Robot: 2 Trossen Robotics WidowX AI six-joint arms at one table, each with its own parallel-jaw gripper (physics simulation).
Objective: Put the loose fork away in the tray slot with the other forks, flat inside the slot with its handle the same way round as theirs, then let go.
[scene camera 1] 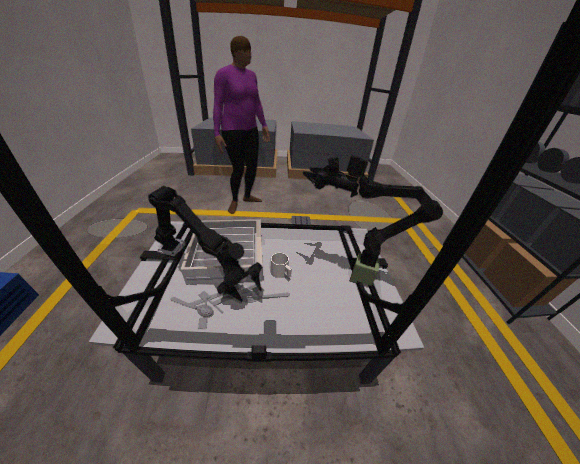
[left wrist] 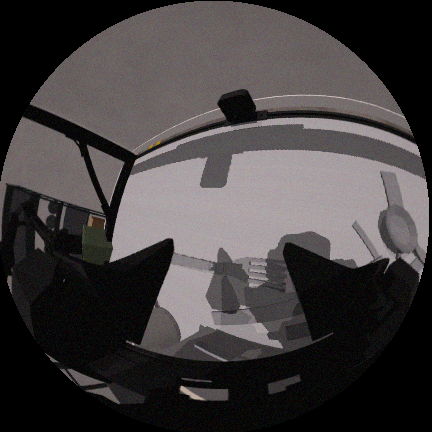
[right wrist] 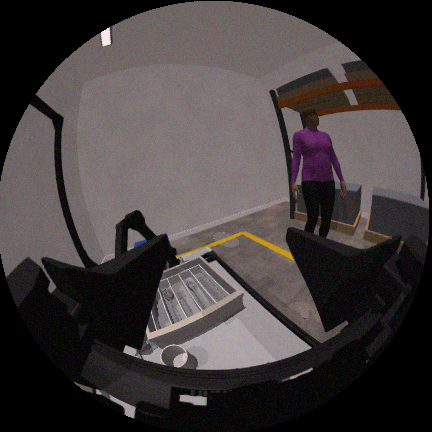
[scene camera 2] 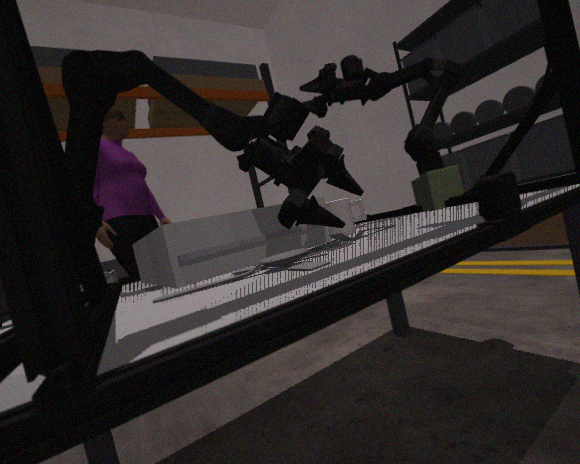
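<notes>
The loose fork (scene camera 1: 275, 296) (left wrist: 192, 261) lies flat on the table in front of the tray. In scene camera 1 its handle points right; the left gripper partly hides its head. My left gripper (scene camera 1: 251, 295) (scene camera 2: 353, 210) (left wrist: 230, 247) is open and empty, low above the fork, with the fork showing between and beyond its fingertips in the left wrist view. The tray (scene camera 1: 258, 250) (scene camera 2: 215, 250) (right wrist: 200, 320) stands behind the fork, with cutlery in its long slots; I cannot tell which slot holds forks. My right gripper (scene camera 1: 310, 178) (scene camera 2: 310, 99) (right wrist: 228, 237) is open and empty, high above the table.
A mug (scene camera 1: 279, 265) (right wrist: 174, 356) stands right of the tray in scene camera 1. A round-headed utensil (scene camera 1: 205, 311) (left wrist: 398, 227) lies among other loose pieces left of the fork there. A green block (scene camera 1: 365, 270) (scene camera 2: 437, 187) (left wrist: 97, 245) is by the right arm's base. A person (scene camera 1: 237, 100) stands behind the table.
</notes>
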